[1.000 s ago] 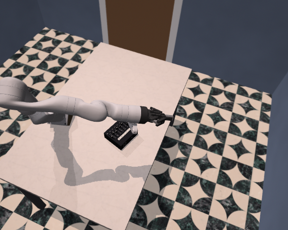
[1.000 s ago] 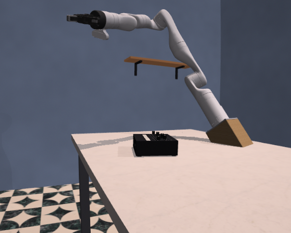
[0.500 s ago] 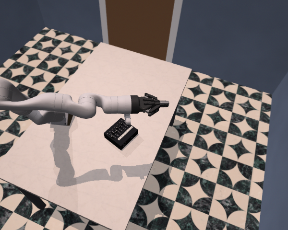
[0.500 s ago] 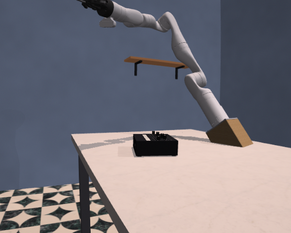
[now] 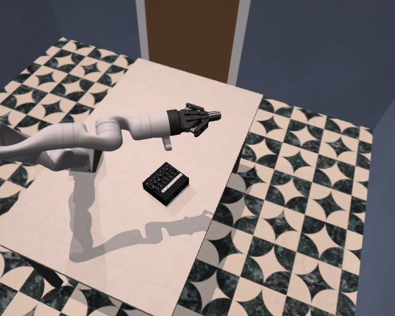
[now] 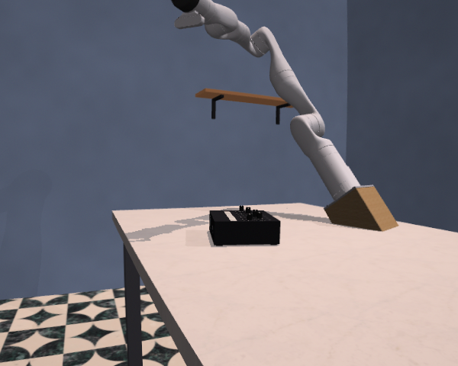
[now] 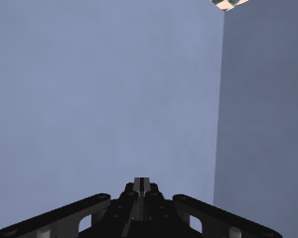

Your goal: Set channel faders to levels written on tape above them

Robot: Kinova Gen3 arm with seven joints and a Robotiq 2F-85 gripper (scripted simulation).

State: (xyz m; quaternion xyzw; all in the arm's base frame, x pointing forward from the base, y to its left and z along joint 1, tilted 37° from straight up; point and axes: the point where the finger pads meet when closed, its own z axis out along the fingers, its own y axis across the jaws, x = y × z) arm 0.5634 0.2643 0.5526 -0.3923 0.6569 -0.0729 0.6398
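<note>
The channel 6 cap is 57 cm below my hand, 24 cm behind it and 8 cm to the left of it. Round my hand: channel 1 cap 57 cm below, 17 cm to the left, 17 cm behind; channel 5 cap 57 cm below, 22 cm behind, 9 cm to the left; master fader cap 57 cm below, 24 cm behind, 5 cm to the left.
</note>
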